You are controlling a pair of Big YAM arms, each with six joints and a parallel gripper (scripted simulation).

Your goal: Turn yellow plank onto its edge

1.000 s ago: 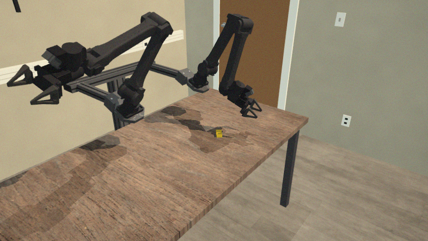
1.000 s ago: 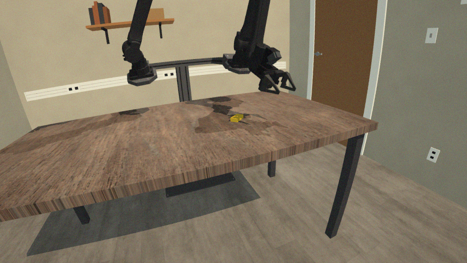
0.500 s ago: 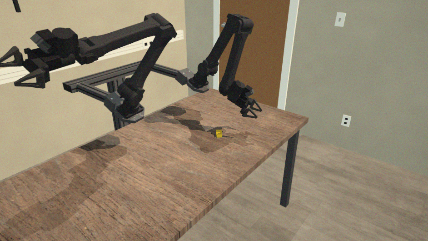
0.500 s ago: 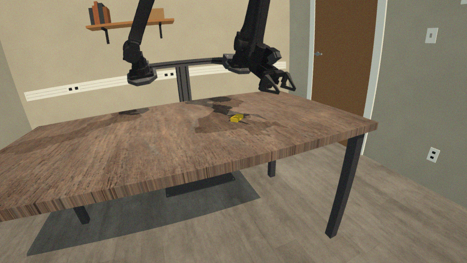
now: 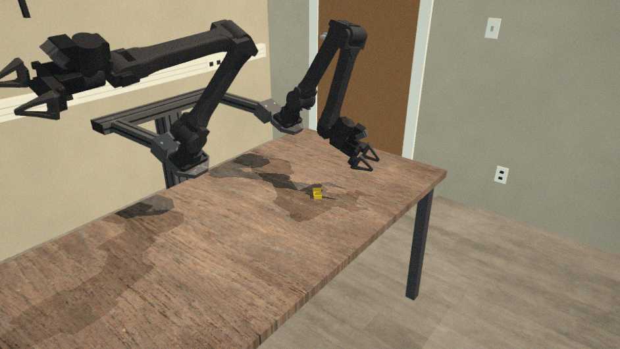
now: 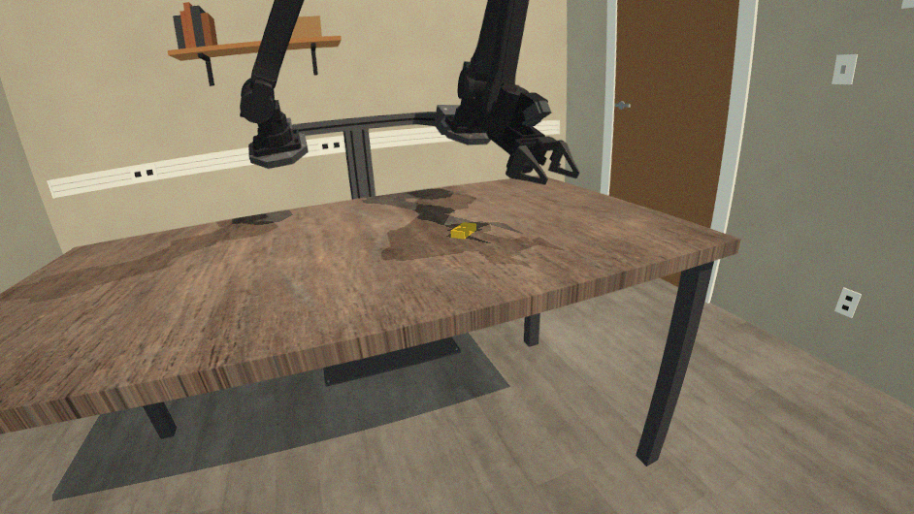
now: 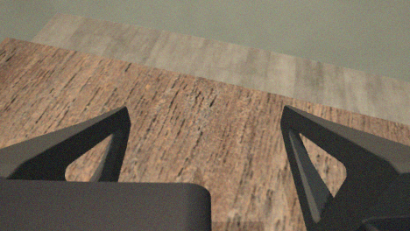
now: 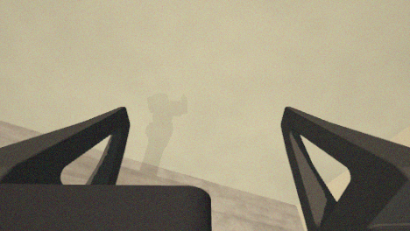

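The yellow plank is 18 cm behind my left hand, 14 cm to the right of it and 14 cm below it.
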